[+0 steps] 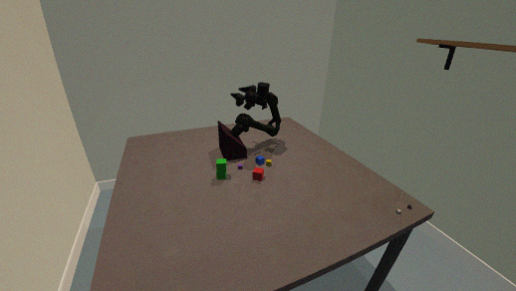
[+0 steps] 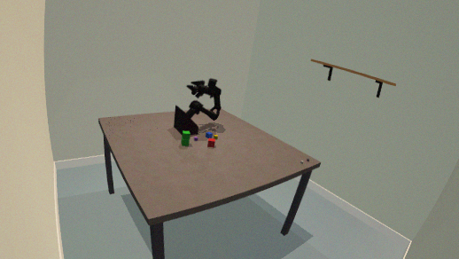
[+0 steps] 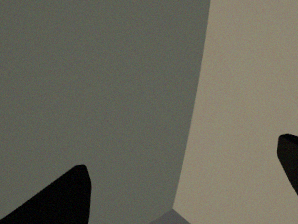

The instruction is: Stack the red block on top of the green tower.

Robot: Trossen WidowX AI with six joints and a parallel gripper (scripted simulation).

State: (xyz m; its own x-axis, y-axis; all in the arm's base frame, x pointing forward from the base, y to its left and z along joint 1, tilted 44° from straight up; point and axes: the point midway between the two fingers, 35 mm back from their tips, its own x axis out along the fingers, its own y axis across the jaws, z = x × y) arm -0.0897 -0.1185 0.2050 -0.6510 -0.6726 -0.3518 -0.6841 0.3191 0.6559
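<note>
The red block is 440 mm ahead of my gripper tip, 310 mm below it and 40 mm to the left of it. The rest, counted from my gripper tip: tiny purple block: 330 mm below, 330 mm ahead, 30 mm to the right; then small yellow block: 330 mm ahead, 320 mm below, 130 mm to the left; then blue block: 320 mm below, 300 mm ahead, 90 mm to the left.
</note>
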